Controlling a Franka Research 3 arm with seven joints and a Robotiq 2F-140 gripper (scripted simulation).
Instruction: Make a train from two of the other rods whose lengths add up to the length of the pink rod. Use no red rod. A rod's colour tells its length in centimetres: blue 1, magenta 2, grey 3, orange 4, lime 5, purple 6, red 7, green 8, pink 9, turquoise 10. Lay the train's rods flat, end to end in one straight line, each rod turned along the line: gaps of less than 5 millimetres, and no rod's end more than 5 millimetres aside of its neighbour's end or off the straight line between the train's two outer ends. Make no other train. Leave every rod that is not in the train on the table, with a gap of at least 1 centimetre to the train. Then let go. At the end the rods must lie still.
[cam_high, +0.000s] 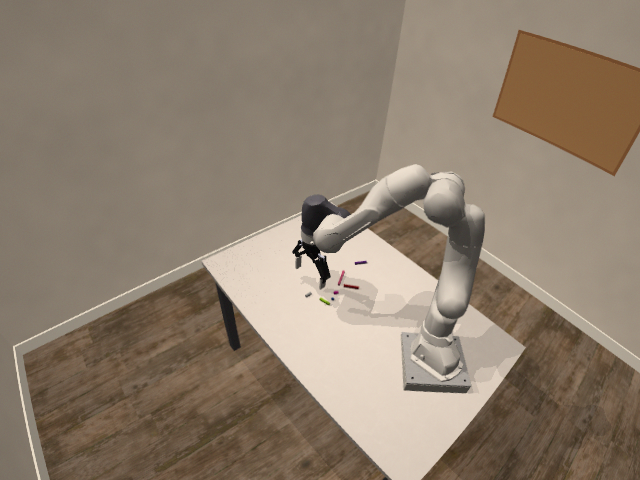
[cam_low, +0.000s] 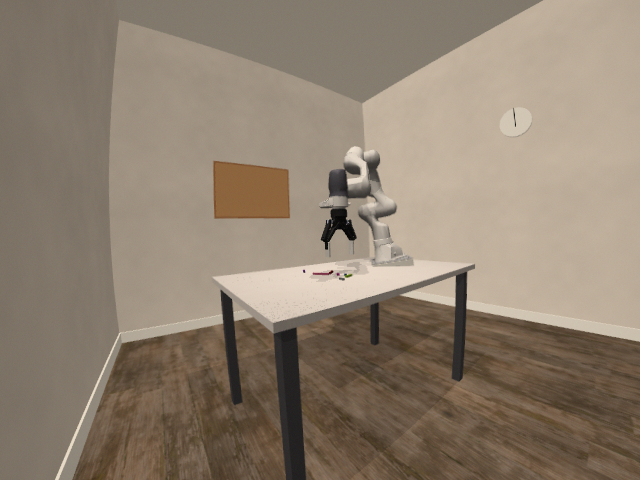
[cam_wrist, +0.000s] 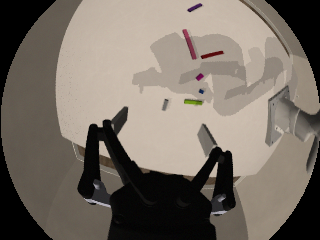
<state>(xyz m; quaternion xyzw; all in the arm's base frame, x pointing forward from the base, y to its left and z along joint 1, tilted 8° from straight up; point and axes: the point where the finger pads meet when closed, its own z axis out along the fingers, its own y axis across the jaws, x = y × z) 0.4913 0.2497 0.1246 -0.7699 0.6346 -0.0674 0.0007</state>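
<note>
Right now the purple rod is 4 cm ahead of my hand, 32 cm to the right of it and 12 cm below it. From my hand the other things lie so: small blue rod: 7 cm behind, 8 cm to the right, 12 cm below; then lime rod: 7 cm behind, 4 cm to the right, 12 cm below; then grey rod: 12 cm below.
</note>
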